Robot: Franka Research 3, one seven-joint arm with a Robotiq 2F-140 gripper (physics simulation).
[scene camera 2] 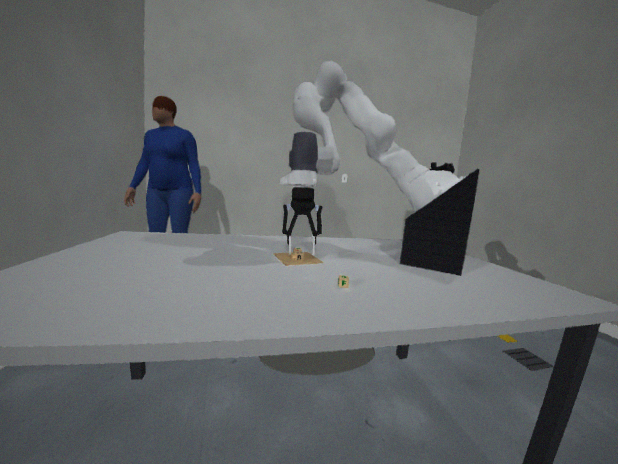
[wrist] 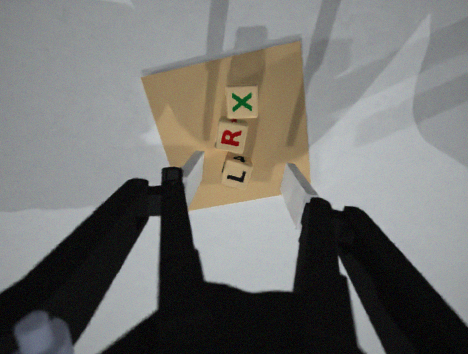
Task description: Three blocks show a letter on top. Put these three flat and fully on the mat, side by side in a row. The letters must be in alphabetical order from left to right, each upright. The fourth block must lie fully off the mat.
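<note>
In the wrist view, three blocks stand in a slightly uneven line on the tan mat (wrist: pixel 280 65) (scene camera 2: pixel 312 261): the green X block (wrist: pixel 242 102) at the top, the red R block (wrist: pixel 232 136) in the middle and the black L block (wrist: pixel 236 171) near the bottom edge. The letters lie sideways, their tops toward the left; the L block is slightly turned. In the scene view the blocks overlap. The fourth block (scene camera 2: pixel 343 282), with a green F on its side, lies off the mat. My gripper (scene camera 2: pixel 302 251) (wrist: pixel 243 171) is open and empty, low over the mat, fingers either side of the L block.
The white table (scene camera 2: pixel 200 305) carries the mat and blocks. The arm's black wedge-shaped base (scene camera 2: pixel 437 235) stands at the right of the table in the scene view. A person in blue (scene camera 2: pixel 171 155) stands behind the table at the left.
</note>
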